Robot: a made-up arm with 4 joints. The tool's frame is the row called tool. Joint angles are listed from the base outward.
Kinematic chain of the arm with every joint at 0, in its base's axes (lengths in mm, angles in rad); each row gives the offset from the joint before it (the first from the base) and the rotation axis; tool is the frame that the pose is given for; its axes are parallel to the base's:
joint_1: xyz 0 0 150 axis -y
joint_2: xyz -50 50 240 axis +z
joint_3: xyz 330 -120 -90 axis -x
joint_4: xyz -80 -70 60 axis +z
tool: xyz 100 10 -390
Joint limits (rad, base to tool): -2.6..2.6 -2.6..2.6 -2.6..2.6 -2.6..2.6
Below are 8 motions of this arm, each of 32 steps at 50 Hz.
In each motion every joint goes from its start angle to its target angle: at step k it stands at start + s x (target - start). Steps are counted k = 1, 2, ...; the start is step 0. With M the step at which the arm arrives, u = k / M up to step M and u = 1 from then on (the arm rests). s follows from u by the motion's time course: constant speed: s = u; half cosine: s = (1 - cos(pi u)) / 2; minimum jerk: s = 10 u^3 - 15 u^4 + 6 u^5.
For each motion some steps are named. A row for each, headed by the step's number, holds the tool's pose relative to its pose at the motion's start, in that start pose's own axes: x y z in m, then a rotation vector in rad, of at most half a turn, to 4 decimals.
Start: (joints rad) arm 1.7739 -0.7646 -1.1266 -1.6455
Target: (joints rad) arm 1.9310 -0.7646 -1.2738 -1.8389
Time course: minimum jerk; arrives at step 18
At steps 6, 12, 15, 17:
6: -0.0177 -0.0022 -0.0049 0.0048 0.0544 -0.0189
12: -0.0684 -0.0112 -0.0136 0.0030 0.2049 -0.0692
15: -0.0840 -0.0148 -0.0147 -0.0019 0.2499 -0.0835
17: -0.0870 -0.0156 -0.0148 -0.0030 0.2586 -0.0863

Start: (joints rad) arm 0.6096 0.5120 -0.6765 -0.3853
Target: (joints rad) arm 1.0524 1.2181 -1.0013 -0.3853
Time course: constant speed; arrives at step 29
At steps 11, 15, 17, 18, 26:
11: -0.0503 0.1102 -0.0361 -0.0108 0.0822 0.2881
15: -0.0776 0.1398 -0.0529 -0.0290 0.1202 0.3851
17: -0.0926 0.1521 -0.0620 -0.0410 0.1408 0.4316
18: -0.1003 0.1576 -0.0668 -0.0477 0.1514 0.4544
26: -0.1663 0.1851 -0.1083 -0.1181 0.2444 0.6226

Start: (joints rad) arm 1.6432 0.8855 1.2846 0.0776
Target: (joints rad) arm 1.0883 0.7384 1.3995 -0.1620
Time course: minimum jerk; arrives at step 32
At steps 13, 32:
13: -0.0071 0.0655 -0.0512 0.1034 0.0738 0.0232
32: -0.0460 0.2132 -0.1261 0.2787 0.2365 0.1017

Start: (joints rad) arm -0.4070 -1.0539 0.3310 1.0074
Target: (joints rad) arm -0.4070 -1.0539 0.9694 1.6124
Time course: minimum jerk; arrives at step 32
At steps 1, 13, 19, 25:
1: -0.0001 0.0000 0.0000 -0.0001 0.0002 0.0002
13: -0.0625 -0.0174 0.0016 -0.0940 0.1877 0.1979
19: -0.1304 -0.0360 0.0173 -0.1522 0.4040 0.4001
25: -0.1805 -0.0494 0.0393 -0.1674 0.5754 0.5440

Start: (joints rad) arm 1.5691 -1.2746 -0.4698 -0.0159
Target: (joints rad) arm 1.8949 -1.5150 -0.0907 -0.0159
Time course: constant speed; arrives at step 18
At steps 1, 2, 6, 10, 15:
1: 0.0006 -0.0083 0.0024 -0.0035 -0.0106 -0.0097
2: 0.0009 -0.0166 0.0046 -0.0070 -0.0208 -0.0197
6: 0.0001 -0.0504 0.0114 -0.0203 -0.0572 -0.0626
10: -0.0043 -0.0847 0.0146 -0.0325 -0.0864 -0.1096
15: -0.0148 -0.1272 0.0131 -0.0463 -0.1119 -0.1727

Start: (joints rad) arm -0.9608 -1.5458 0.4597 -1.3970
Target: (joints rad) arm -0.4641 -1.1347 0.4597 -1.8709
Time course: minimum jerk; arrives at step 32
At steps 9, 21, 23, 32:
9: -0.0283 0.0224 -0.0175 0.0381 0.0643 -0.0163
21: -0.1714 0.1152 -0.0514 0.1988 0.3809 -0.1109
23: -0.1912 0.1262 -0.0500 0.2185 0.4268 -0.1261
32: -0.2228 0.1430 -0.0448 0.2490 0.5021 -0.1514

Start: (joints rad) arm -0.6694 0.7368 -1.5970 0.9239
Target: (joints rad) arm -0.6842 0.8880 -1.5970 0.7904
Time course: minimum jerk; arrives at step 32
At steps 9, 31, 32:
9: -0.0025 0.0014 -0.0061 0.0175 0.0117 -0.0206
31: -0.0204 0.0126 -0.0431 0.1212 0.0907 -0.1473
32: -0.0204 0.0126 -0.0431 0.1212 0.0907 -0.1474

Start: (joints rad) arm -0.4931 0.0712 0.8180 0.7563
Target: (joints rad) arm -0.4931 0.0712 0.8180 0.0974
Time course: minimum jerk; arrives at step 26
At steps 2, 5, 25, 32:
2: 0.0000 -0.0003 0.0000 0.0000 0.0000 -0.0027
5: 0.0003 -0.0034 0.0000 0.0000 0.0000 -0.0344
25: -0.0148 -0.0633 0.0000 0.0000 0.0000 -0.6585
32: -0.0148 -0.0633 0.0000 0.0000 0.0000 -0.6589

